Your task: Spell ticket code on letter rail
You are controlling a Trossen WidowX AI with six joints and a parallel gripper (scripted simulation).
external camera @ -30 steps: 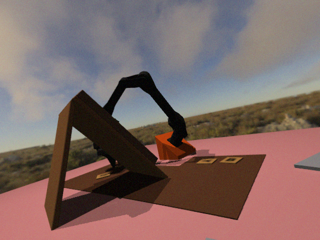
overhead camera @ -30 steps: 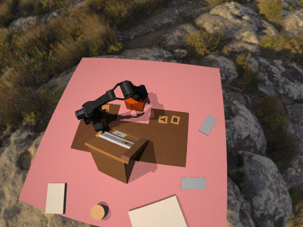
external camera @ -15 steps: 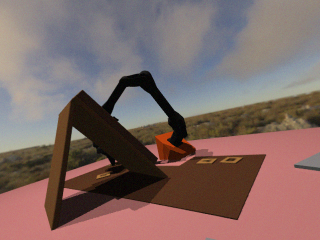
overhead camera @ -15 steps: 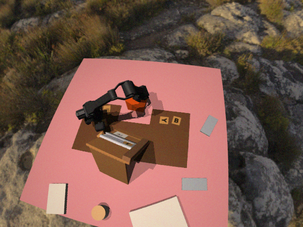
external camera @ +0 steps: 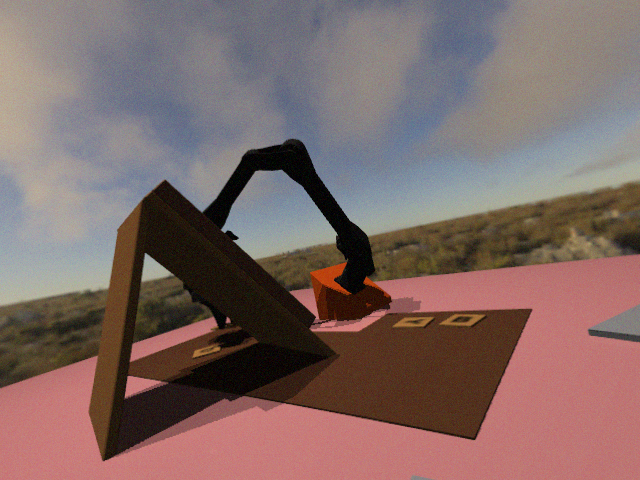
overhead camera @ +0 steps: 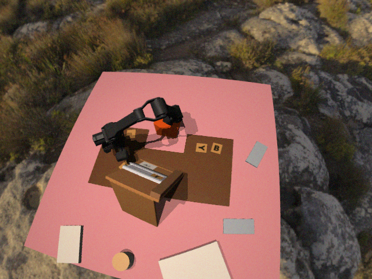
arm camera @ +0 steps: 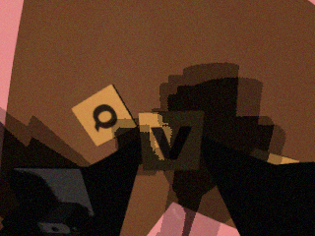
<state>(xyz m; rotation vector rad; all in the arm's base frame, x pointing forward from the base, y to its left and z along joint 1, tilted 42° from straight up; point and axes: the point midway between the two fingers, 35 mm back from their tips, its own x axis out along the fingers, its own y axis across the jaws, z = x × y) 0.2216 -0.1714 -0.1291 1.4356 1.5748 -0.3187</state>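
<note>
The white ticket lies 170 mm to the left of my gripper tip, 80 mm ahead of it and 50 mm above it. From my gripper tip the other things lie so: brown mat 210 mm to the left, 30 mm below, 20 mm behind; white block 530 mm ahead, 160 mm to the right, 20 mm below.
</note>
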